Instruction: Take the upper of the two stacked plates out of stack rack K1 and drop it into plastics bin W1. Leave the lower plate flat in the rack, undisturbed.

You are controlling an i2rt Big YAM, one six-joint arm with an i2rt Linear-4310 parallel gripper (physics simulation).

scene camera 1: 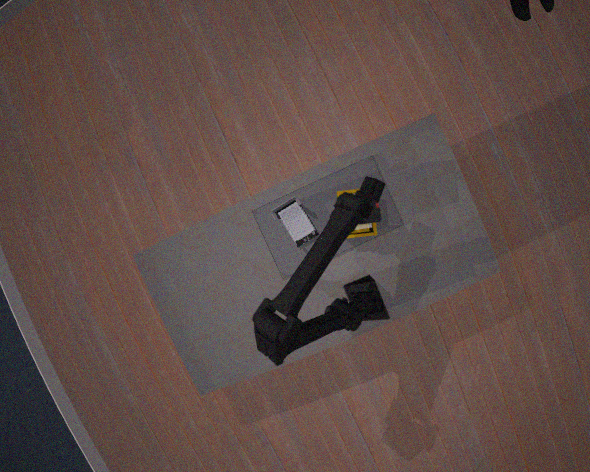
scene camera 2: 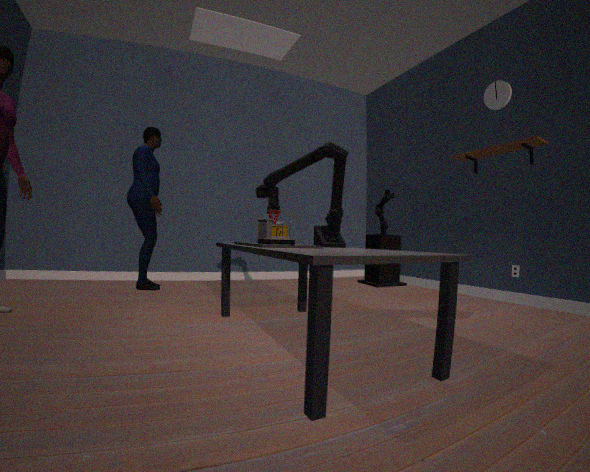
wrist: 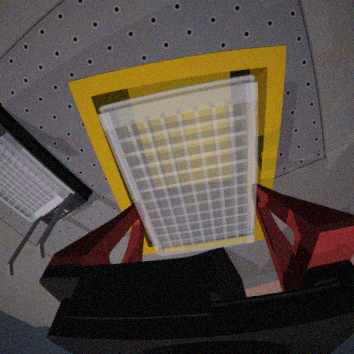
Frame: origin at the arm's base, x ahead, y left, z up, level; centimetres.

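Where they show: gripper, between the fingertips: [scene camera 2: 273, 223] [wrist: 195, 198]; arm's base, origin of its link: [scene camera 1: 365, 302] [scene camera 2: 329, 234].
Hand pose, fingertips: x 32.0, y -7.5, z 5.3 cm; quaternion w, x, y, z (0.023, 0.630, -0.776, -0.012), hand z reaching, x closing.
Note:
Things, the pixels of their top centre, and the offset from my fingertips. Level surfaces: height alone.
- clear gridded plate, centre of its top: [wrist: 194, 194] dy -0.3, dx +1.4, dz +1.3 cm
- yellow bin W1, centre of its top: [wrist: 192, 181] [scene camera 1: 357, 213] [scene camera 2: 272, 225] dy -0.1, dx +0.8, dz -1.1 cm
- Stack rack K1, centre of its top: [scene camera 1: 294, 223] [scene camera 2: 276, 219] dy +21.8, dx +5.1, dz +0.9 cm
- light gridded plate, centre of its top: [wrist: 7, 181] [scene camera 1: 295, 221] dy +22.0, dx +5.7, dz -7.2 cm
- perforated grey board, centre of its top: [wrist: 102, 149] [scene camera 1: 327, 217] [scene camera 2: 273, 243] dy +10.2, dx +2.9, dz -11.0 cm
- grey table, height of its surface: dz -12.4 cm
My gripper [wrist: 195, 198] [scene camera 2: 273, 218] is shut on a clear gridded plate [wrist: 192, 165], with a red finger on each long side. The plate is held over the opening of the yellow bin W1 [wrist: 175, 62] [scene camera 1: 345, 193] [scene camera 2: 280, 231]; in the wrist view it overlaps the bin's near rim. The exact height above the rim is hard to tell. Stack rack K1 [wrist: 46, 156] [scene camera 1: 306, 241], a dark frame, stands left of the bin. A light gridded plate [wrist: 29, 179] [scene camera 1: 296, 221] lies flat in it. In scene camera 1 the arm hides the held plate.
The rack and bin stand on a perforated grey board [wrist: 131, 34] [scene camera 1: 272, 250] on the grey table [scene camera 1: 195, 285] [scene camera 2: 390, 253]. Two thin dark prongs [wrist: 30, 242] stick out from the rack's near end. A person in blue [scene camera 2: 145, 195] stands behind the table.

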